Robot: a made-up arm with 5 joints. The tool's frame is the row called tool.
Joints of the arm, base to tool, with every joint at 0 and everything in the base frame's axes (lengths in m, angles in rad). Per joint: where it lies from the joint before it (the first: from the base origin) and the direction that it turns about. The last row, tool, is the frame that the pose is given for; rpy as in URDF.
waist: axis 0 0 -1 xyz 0.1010 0.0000 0.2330
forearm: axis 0 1 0 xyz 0.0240 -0.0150 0.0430
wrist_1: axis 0 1 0 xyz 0.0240 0.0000 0.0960
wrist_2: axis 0 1 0 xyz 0.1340 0.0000 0.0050
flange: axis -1 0 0 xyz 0.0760 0.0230 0.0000
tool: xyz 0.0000 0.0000 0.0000 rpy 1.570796 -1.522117 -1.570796
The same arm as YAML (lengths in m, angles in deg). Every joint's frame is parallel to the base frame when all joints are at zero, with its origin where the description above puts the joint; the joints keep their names.
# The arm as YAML. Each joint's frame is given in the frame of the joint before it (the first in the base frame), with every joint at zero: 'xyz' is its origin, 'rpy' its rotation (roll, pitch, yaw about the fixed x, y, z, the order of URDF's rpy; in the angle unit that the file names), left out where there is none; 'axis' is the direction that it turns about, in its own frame. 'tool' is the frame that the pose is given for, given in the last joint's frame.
units:
  length: m
  angle: deg
joints:
  - name: waist
    type: revolute
    origin:
      xyz: [0.101, 0.0, 0.233]
    axis: "-z"
  - name: forearm
    type: revolute
    origin:
      xyz: [0.024, -0.015, 0.043]
    axis: "+y"
  - name: wrist_1
    type: revolute
    origin:
      xyz: [0.024, 0.0, 0.096]
    axis: "+y"
  - name: wrist_2
    type: revolute
    origin:
      xyz: [0.134, 0.0, 0.005]
    axis: "+y"
  - name: flange
    type: revolute
    origin:
      xyz: [0.076, 0.023, 0.0]
    axis: "-x"
tool:
  origin:
    xyz: [0.0, 0.0, 0.0]
    rpy: [90.0, -87.21, -90.0]

